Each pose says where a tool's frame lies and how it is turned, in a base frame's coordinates. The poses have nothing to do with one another.
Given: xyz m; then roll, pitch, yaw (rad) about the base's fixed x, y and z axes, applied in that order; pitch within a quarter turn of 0, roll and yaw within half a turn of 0.
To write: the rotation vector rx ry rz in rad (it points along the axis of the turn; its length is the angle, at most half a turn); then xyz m. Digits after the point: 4 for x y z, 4 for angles.
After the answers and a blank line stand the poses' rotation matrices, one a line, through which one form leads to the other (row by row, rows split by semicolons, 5 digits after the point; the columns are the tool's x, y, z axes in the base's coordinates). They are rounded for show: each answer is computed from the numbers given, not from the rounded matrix.
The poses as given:
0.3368 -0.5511 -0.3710 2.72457 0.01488 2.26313
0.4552 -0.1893 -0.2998 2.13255 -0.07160 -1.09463
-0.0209 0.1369 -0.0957 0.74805 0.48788 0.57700
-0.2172 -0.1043 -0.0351 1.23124 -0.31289 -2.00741
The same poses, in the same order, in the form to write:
1.2295 2.6276 0.5464 0.3368 -0.5511 -0.3710
1.8425 -1.1734 -0.5608 0.4552 -0.1893 -0.2998
0.5728 0.6568 0.3579 -0.0209 0.1369 -0.0957
0.4797 -1.3236 -1.5221 -0.2172 -0.1043 -0.0351

-0.63826 0.69994 0.32047; 0.76967 0.58827 0.24808; -0.01488 0.40500 -0.91420
0.45720 -0.50117 -0.73471; -0.88648 -0.19035 -0.42180; 0.07154 0.84415 -0.53131
0.74032 -0.13264 0.65904; 0.48187 0.78828 -0.38265; -0.46875 0.60085 0.64749
-0.40234 0.42456 -0.81109; -0.86219 0.12216 0.49163; 0.30781 0.89712 0.31690

